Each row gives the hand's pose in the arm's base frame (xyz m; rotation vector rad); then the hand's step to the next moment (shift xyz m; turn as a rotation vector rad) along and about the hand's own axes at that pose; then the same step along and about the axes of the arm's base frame.
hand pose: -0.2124 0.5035 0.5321 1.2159 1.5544 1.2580
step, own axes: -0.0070 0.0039 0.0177 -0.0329 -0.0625 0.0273
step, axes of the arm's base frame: 0.0193 -0.0025 0.0002 0.0213 -0.0289 -0.0667
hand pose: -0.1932 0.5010 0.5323 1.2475 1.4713 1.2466
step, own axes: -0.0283 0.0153 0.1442 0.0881 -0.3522 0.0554
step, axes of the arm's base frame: 0.1474 -0.0027 -0.0103 -0.0225 0.0896 -0.3554
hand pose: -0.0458 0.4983 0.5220 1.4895 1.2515 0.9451
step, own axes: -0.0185 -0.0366 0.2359 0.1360 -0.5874 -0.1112
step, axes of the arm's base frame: 0.2111 -0.0587 -0.0966 -0.2327 0.1749 -0.5396
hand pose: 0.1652 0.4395 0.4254 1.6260 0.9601 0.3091
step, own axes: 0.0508 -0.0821 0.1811 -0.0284 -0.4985 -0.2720
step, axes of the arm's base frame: 0.1165 -0.0887 -0.1438 -0.4044 0.1676 -0.3629
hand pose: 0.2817 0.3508 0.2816 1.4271 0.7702 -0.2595
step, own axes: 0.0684 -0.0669 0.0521 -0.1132 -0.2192 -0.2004
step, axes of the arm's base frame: 0.0274 -0.0412 -0.0971 -0.2780 0.1220 -0.0940
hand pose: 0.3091 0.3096 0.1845 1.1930 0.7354 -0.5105
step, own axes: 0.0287 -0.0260 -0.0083 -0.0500 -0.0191 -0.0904
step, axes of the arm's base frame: -0.0011 0.0007 -0.0396 -0.0685 0.0792 0.0080
